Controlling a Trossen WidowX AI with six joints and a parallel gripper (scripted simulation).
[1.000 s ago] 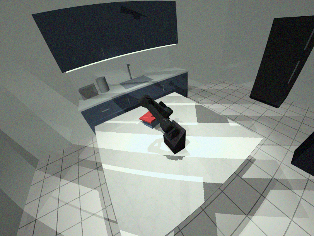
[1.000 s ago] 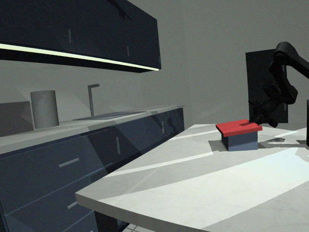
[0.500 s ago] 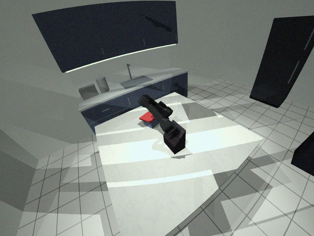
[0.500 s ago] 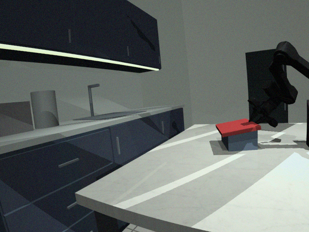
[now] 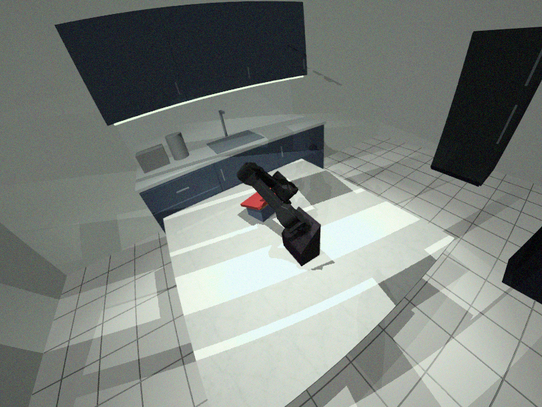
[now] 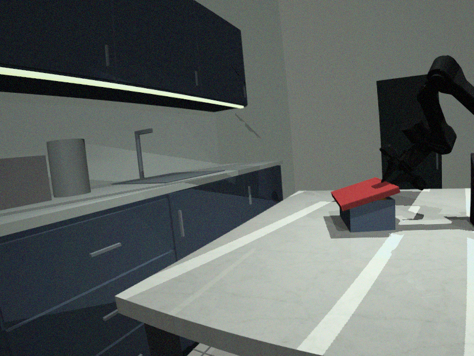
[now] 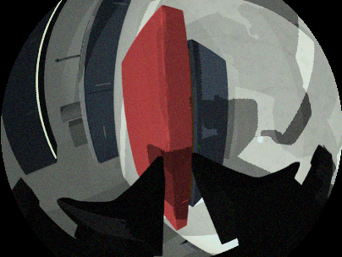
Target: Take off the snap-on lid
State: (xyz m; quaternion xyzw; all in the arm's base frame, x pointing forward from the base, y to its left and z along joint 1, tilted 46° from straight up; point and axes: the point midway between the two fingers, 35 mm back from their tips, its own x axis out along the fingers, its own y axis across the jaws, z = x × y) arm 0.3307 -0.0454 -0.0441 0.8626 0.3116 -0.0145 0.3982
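Right now my gripper tip is 8 cm short of the red lid, 2 cm to the right of it and 2 cm above it. Round my gripper tip: storage box (7 cm ahead, 2 cm to the left, 8 cm below).
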